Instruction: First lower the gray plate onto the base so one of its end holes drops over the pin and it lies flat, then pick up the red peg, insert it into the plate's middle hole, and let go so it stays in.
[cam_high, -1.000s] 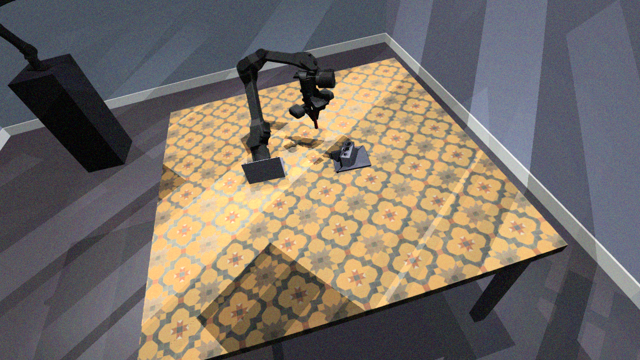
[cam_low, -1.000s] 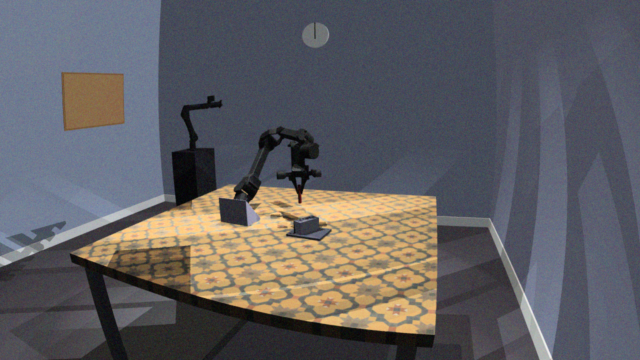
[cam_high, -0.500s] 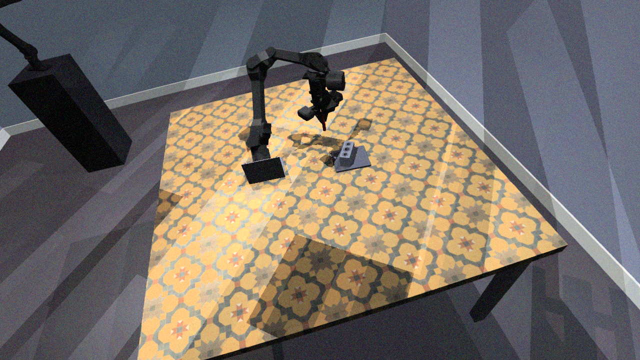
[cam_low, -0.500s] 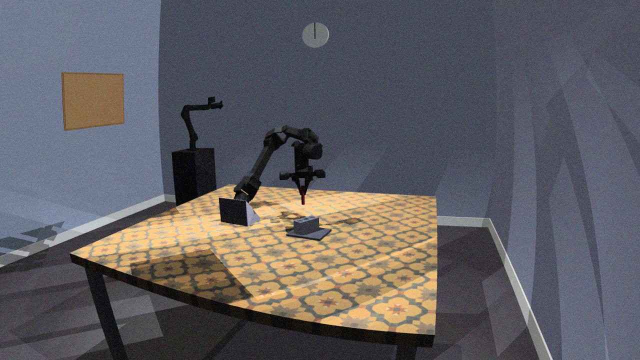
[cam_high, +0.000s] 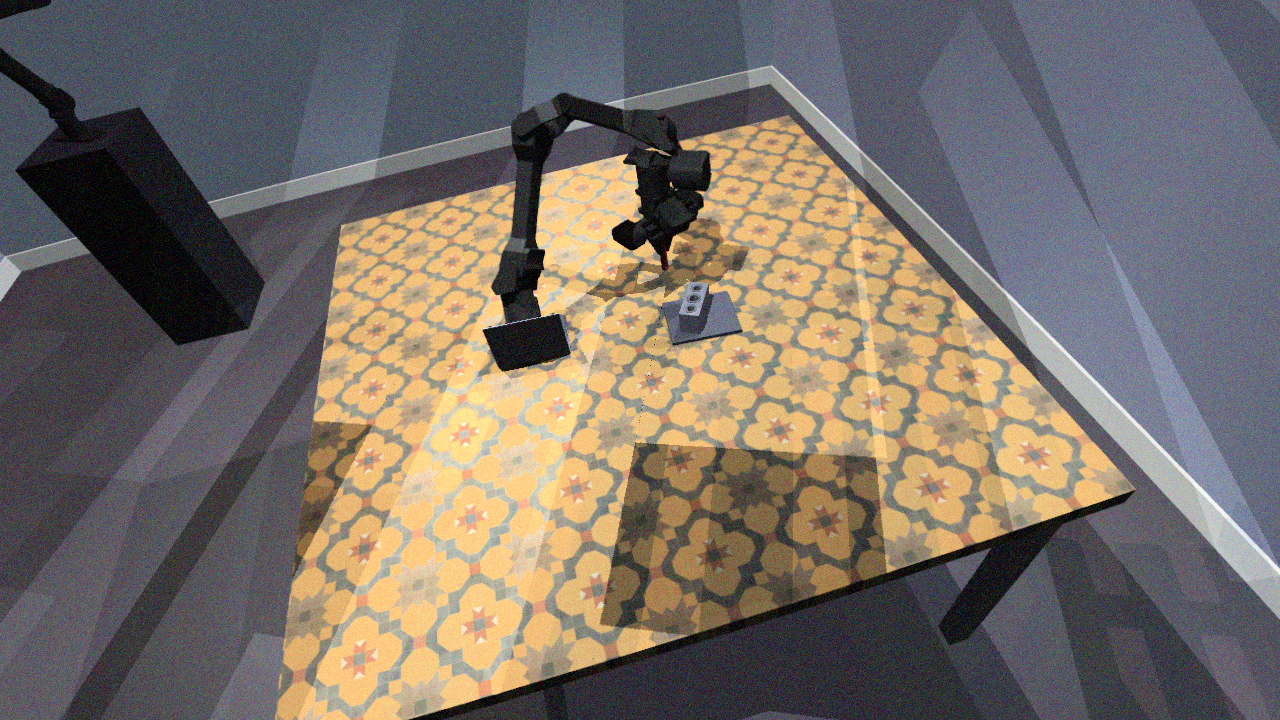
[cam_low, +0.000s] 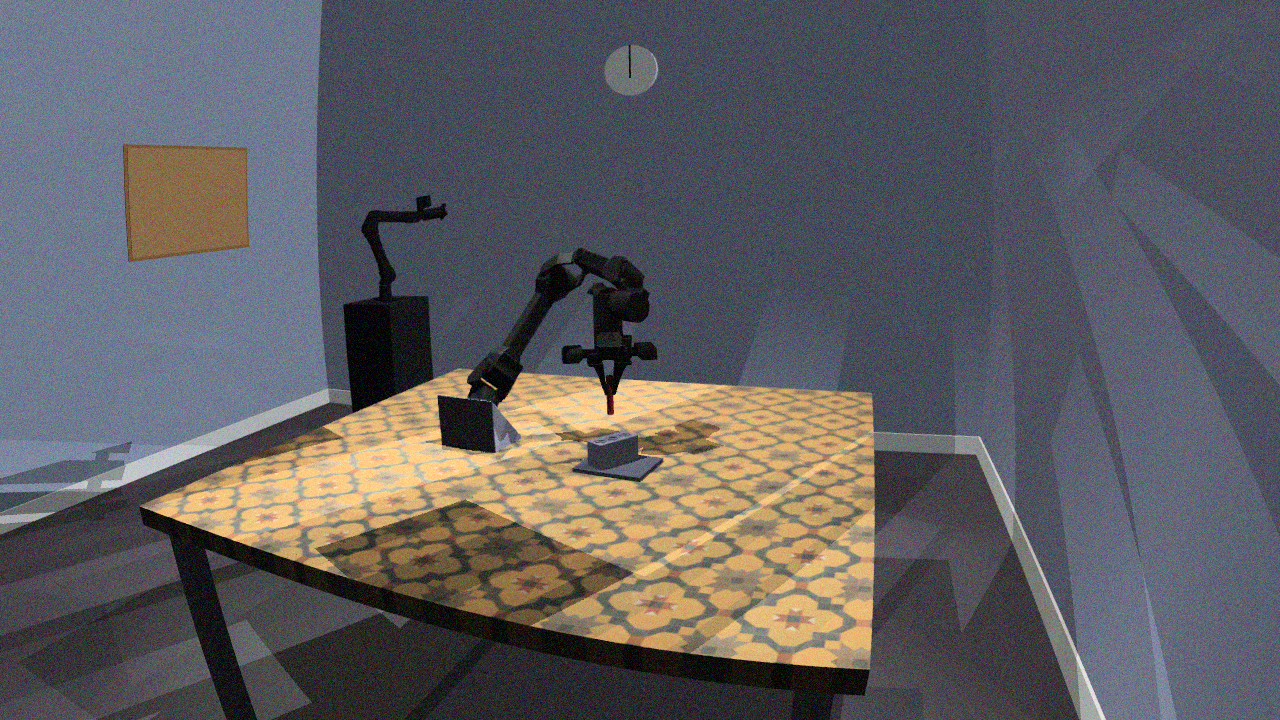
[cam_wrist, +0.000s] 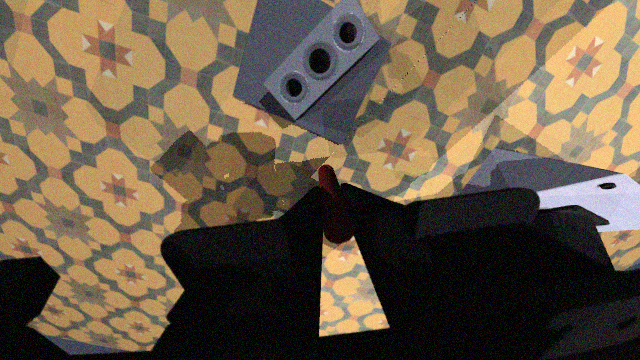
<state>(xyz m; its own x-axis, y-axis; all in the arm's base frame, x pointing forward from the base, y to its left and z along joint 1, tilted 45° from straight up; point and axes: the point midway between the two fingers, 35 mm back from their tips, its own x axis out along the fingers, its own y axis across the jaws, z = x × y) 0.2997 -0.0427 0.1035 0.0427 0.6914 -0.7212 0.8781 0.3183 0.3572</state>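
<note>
The gray plate lies 4 cm ahead of my gripper tip, 8 cm to the right of it and 8 cm below it. From my gripper tip the other things lie so: red peg right at my gripper tip; flat square base 5 cm ahead, 7 cm to the right, 11 cm below.
</note>
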